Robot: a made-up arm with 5 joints.
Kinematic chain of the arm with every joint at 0, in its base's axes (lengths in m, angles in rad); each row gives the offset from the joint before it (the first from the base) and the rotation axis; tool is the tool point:
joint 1: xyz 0 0 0.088 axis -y
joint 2: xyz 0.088 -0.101 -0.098 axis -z
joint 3: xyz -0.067 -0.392 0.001 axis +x
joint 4: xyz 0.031 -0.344 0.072 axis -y
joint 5: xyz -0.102 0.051 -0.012 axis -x
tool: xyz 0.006 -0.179 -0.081
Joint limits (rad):
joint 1: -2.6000..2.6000
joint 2: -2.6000..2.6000
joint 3: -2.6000..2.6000
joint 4: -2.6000..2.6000
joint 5: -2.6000..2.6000
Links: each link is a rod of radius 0.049 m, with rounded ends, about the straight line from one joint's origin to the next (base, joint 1, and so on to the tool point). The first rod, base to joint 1, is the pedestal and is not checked.
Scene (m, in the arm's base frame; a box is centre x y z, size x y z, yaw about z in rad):
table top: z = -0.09
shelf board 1: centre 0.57 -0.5 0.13 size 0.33 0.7 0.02 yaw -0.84
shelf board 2: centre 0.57 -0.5 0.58 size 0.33 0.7 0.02 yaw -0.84
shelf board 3: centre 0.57 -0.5 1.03 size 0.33 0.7 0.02 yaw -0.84
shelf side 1: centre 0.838 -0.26 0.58 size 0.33 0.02 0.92 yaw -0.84
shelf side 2: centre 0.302 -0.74 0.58 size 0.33 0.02 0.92 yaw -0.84
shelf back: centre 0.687 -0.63 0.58 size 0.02 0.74 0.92 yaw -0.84
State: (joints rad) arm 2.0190 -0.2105 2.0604 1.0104 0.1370
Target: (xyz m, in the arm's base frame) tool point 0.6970 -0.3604 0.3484
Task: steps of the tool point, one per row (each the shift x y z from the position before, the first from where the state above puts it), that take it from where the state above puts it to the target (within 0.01 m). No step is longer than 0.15 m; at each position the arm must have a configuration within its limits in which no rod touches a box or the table.
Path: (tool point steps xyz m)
1: 0.0965 -0.0863 -0.0204
2: 0.0880 -0.0513 -0.0073
3: 0.0984 0.0072 -0.0057

